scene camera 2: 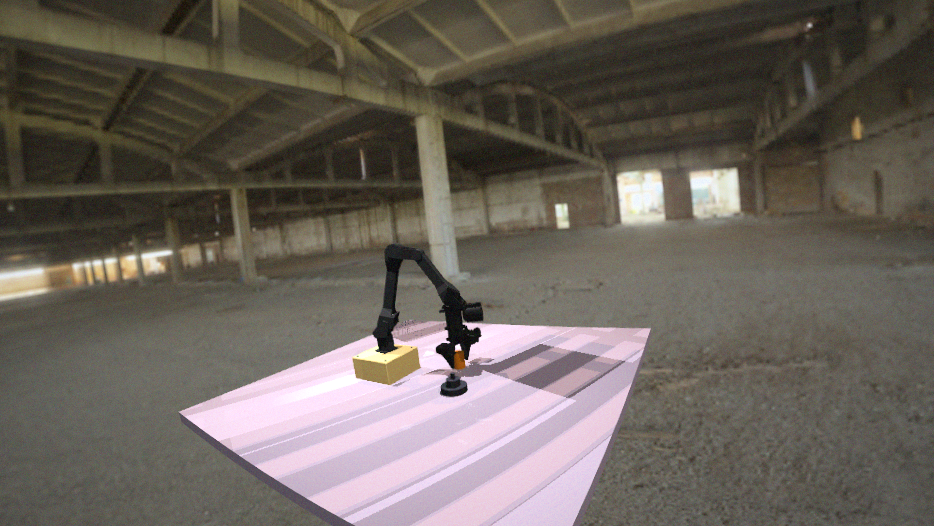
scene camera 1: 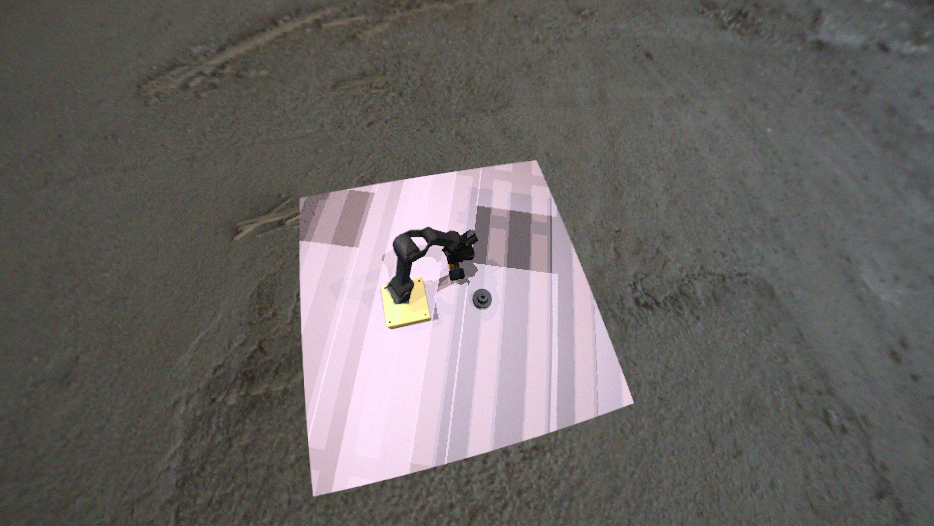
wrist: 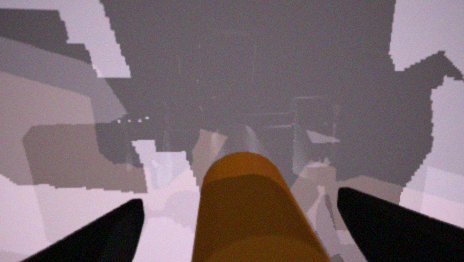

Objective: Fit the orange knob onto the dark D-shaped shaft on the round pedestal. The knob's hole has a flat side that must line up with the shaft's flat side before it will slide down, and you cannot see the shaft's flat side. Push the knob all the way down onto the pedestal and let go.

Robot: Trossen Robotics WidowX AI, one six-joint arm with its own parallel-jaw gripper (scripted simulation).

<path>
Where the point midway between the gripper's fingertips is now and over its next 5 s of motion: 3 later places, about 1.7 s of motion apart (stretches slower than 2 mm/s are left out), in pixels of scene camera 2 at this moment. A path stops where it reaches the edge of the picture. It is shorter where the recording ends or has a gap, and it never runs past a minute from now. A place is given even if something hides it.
My gripper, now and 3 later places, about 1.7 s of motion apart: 460, 364; 455, 330; 454, 353; 451, 370
</path>
